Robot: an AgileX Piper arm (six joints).
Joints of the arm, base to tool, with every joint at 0 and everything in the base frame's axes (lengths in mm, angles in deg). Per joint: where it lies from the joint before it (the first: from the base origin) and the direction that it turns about. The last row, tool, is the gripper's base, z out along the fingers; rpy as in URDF.
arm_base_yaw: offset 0 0 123 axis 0 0 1
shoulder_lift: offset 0 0 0 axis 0 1 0
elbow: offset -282.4 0 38.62 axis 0 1 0
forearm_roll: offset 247.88 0 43.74 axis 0.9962 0 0.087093
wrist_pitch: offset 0 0 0 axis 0 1 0
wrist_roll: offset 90.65 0 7.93 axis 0.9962 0 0.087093
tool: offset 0 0 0 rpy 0 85.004 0
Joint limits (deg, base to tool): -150..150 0..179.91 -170..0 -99.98..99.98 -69.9..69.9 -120..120
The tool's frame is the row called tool.
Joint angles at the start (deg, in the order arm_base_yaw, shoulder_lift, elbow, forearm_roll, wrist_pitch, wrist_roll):
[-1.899, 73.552, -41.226, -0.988, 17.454, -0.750]
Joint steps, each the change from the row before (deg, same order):
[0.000, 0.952, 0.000, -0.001, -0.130, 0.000]
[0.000, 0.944, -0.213, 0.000, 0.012, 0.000]
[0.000, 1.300, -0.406, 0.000, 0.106, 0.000]
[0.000, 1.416, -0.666, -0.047, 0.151, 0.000]
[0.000, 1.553, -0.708, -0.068, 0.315, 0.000]
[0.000, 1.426, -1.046, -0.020, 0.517, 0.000]
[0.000, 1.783, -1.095, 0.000, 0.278, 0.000]
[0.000, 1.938, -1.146, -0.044, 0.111, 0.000]
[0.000, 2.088, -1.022, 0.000, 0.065, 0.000]
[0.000, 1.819, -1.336, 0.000, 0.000, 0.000]
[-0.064, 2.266, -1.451, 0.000, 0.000, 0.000]
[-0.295, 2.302, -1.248, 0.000, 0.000, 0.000]
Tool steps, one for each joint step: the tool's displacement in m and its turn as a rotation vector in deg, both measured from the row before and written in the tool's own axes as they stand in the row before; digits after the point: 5 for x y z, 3 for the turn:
[0.00140, 0.00007, 0.00441, -0.026, 0.822, -0.006]
[0.00041, 0.00003, 0.00403, -0.022, 0.743, -0.004]
[0.00010, 0.00003, 0.00539, -0.028, 1.000, -0.005]
[-0.00107, -0.00003, 0.00555, -0.010, 0.901, -0.049]
[-0.00077, -0.00003, 0.00619, -0.009, 1.160, -0.070]
[-0.00256, -0.00008, 0.00508, -0.013, 0.897, -0.021]
[-0.00253, -0.00005, 0.00682, -0.025, 0.966, -0.004]
[-0.00271, -0.00006, 0.00762, -0.013, 0.903, -0.047]
[-0.00168, 0.00000, 0.00872, -0.035, 1.130, -0.007]
[-0.00398, -0.00008, 0.00694, -0.016, 0.483, -0.003]
[-0.00353, -0.00040, 0.00924, 0.011, 0.816, 0.047]
[-0.00206, -0.00165, 0.00998, 0.134, 1.060, 0.235]

